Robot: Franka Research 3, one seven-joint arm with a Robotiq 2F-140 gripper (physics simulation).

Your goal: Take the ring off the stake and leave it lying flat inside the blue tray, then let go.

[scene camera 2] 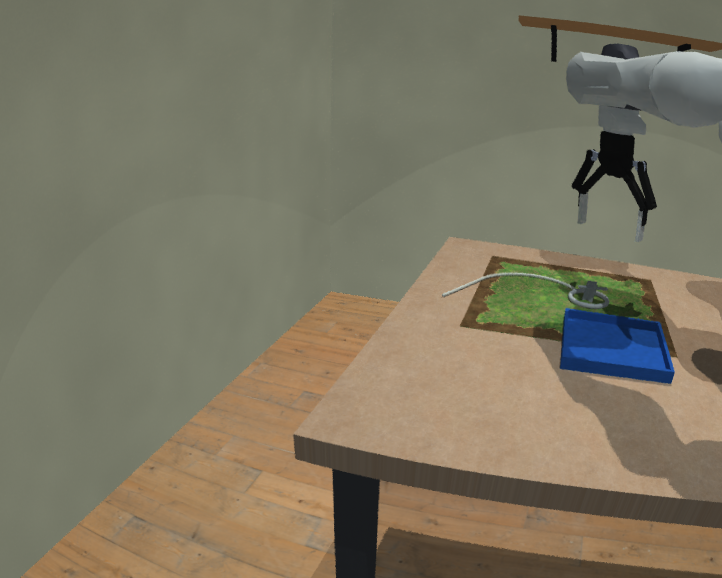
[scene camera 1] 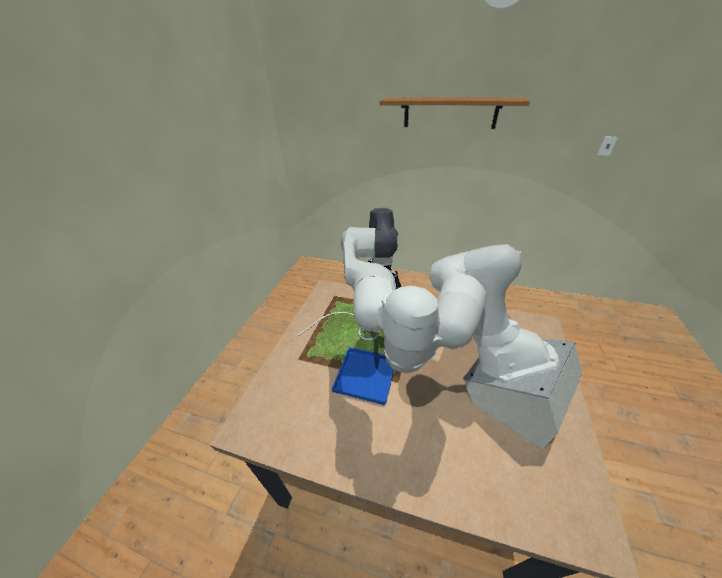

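A light grey ring (scene camera 1: 368,338) (scene camera 2: 589,305) lies around the short grey stake (scene camera 2: 591,289) on the green and brown mat (scene camera 1: 334,338) (scene camera 2: 517,307). A thin pale tail arches from the ring out to the left, past the mat's edge. The blue tray (scene camera 1: 363,378) (scene camera 2: 614,368) sits in front of the ring, partly over the mat's front edge, with nothing in it. My gripper (scene camera 2: 610,231) is wide open and empty, pointing down, high above the mat in scene camera 2. In scene camera 1 my arm hides most of the gripper.
The arm's grey base block (scene camera 1: 517,403) stands on the right part of the table (scene camera 1: 270,415) (scene camera 2: 415,385). The arm and its shadow reach over the tray side. A wooden wall shelf (scene camera 1: 454,101) (scene camera 2: 602,30) hangs on the wall behind.
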